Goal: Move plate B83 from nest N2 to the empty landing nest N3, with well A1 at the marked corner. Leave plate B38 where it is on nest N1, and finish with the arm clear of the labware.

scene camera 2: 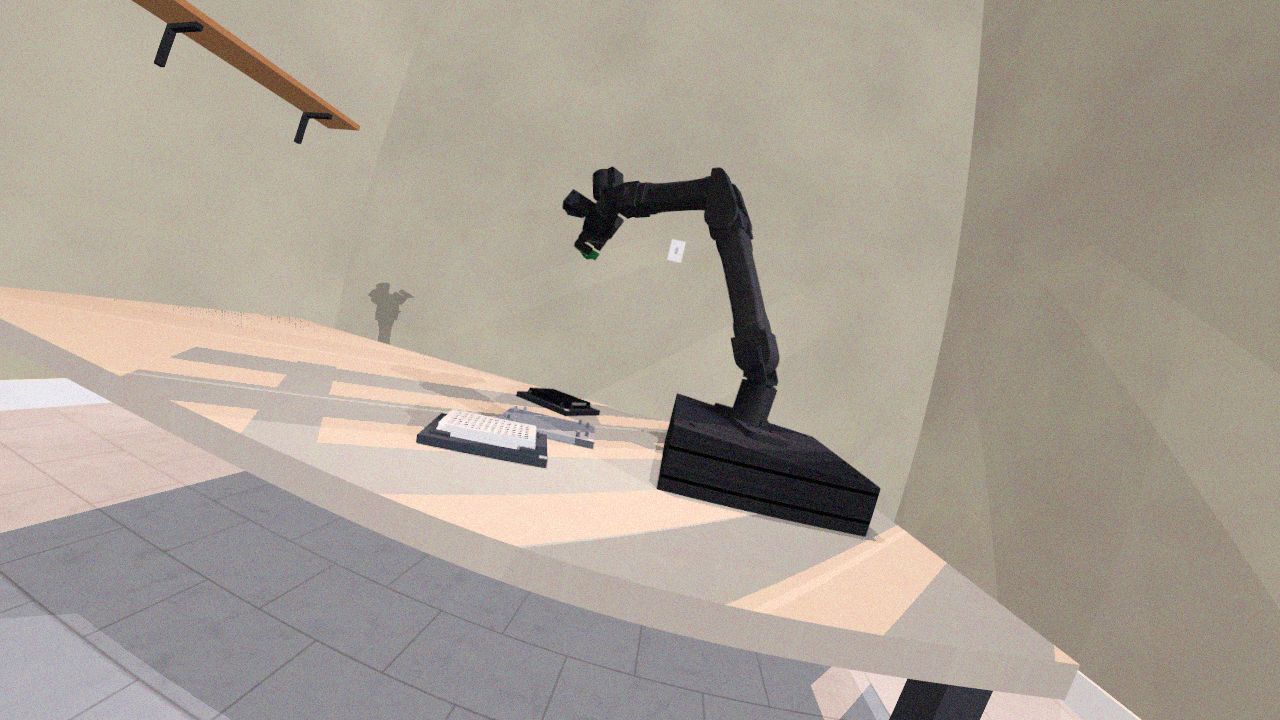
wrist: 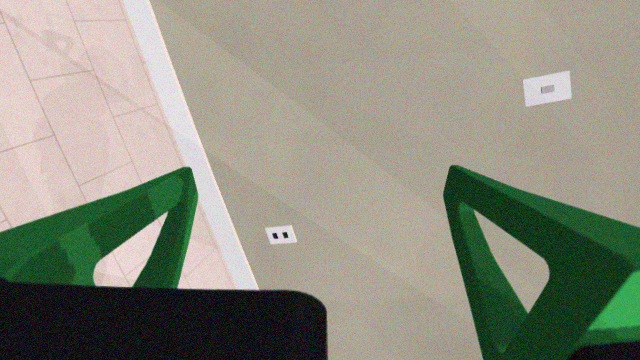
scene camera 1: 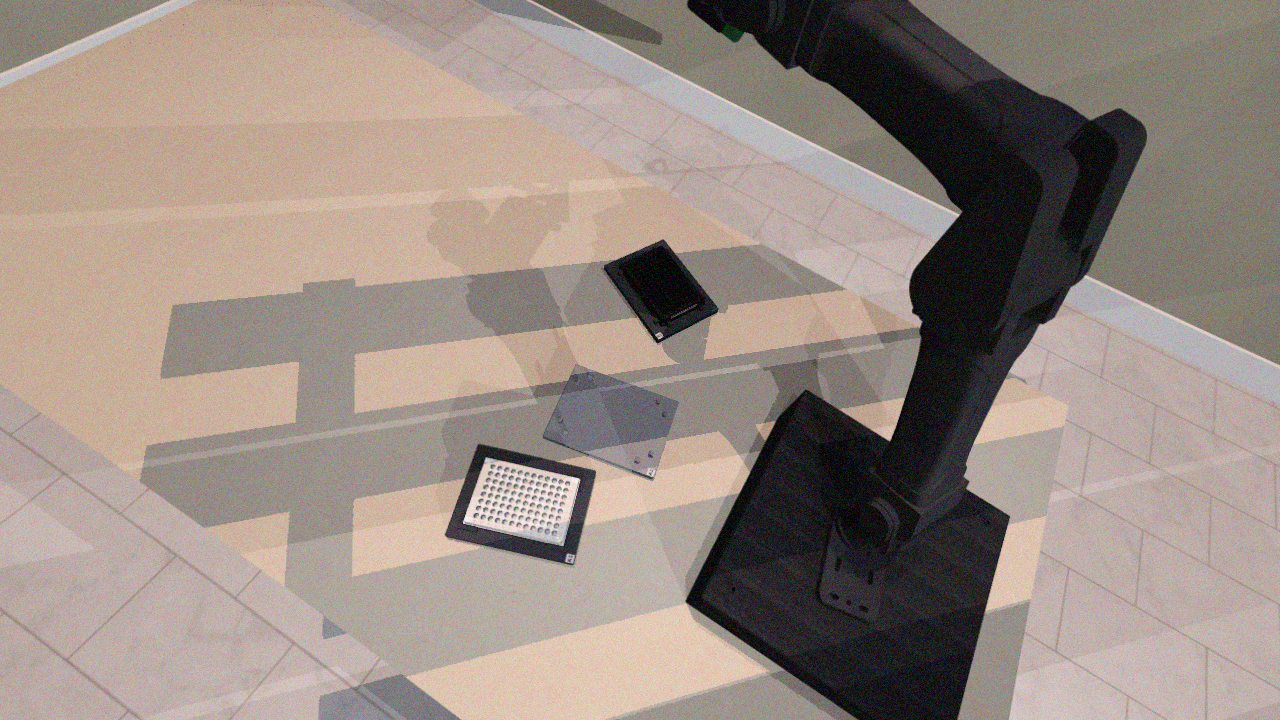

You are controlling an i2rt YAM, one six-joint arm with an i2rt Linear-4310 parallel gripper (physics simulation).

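Observation:
A white well plate [scene camera 1: 521,501] [scene camera 2: 487,429] sits flat on a dark nest [scene camera 1: 510,542] [scene camera 2: 483,453]. A black plate [scene camera 1: 662,279] [scene camera 2: 558,397] sits on another dark nest [scene camera 1: 634,300], farther back. An empty grey nest [scene camera 1: 608,420] [scene camera 2: 558,428] with small pins lies between them. Small labels show at the nest corners in scene camera 1; the codes and the A1 marks are too small to read. My gripper [scene camera 2: 588,254] [wrist: 320,180] is open and empty, high above the table and away from the plates. Its fingertips are partly hidden in scene camera 1.
The arm's black base block [scene camera 1: 859,573] [scene camera 2: 769,474] stands on the table, right of the nests. A wooden wall shelf [scene camera 2: 259,71] is at the upper left. The wrist view shows the wall, an outlet [wrist: 281,234], a switch plate [wrist: 547,88] and floor tiles.

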